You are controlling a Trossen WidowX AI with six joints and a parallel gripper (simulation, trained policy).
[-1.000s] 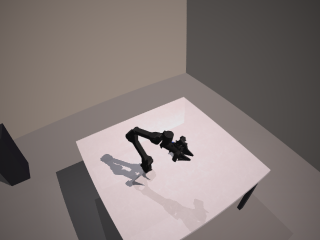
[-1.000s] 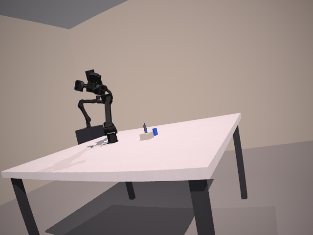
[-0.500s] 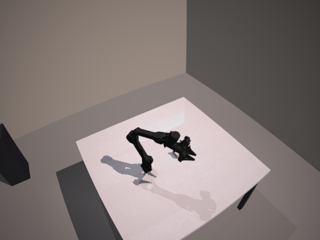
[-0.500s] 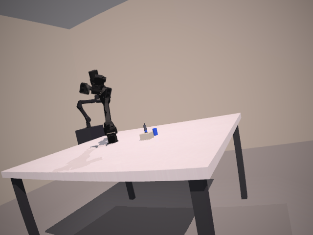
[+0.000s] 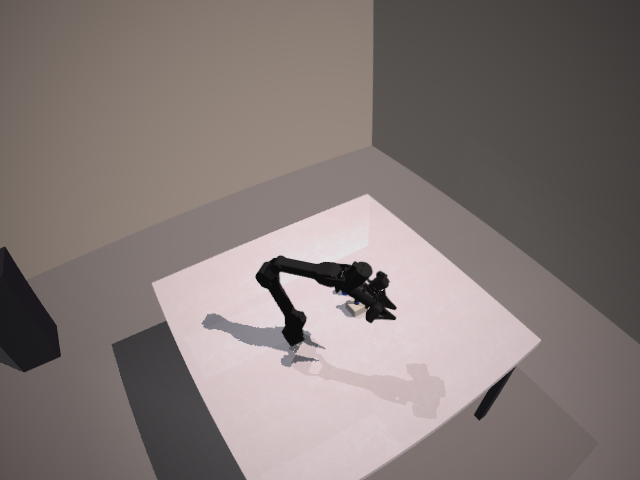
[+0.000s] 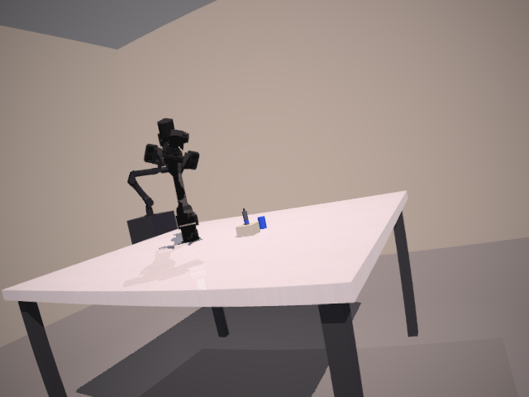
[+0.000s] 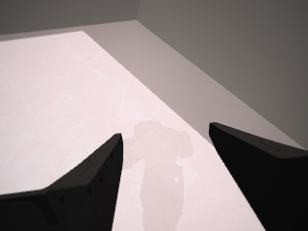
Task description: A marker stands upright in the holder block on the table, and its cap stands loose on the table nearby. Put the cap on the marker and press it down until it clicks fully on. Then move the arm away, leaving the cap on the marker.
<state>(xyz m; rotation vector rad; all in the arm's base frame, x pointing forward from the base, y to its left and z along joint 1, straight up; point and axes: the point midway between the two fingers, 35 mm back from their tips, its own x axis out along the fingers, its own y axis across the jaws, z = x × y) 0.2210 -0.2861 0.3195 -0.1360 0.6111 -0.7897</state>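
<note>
The blue cap lies 40 cm to the left of my gripper tip, 28 cm below it and 7 cm ahead of it. From my gripper tip the other things lie so: holder block 30 cm to the left, 28 cm below, 6 cm ahead.
</note>
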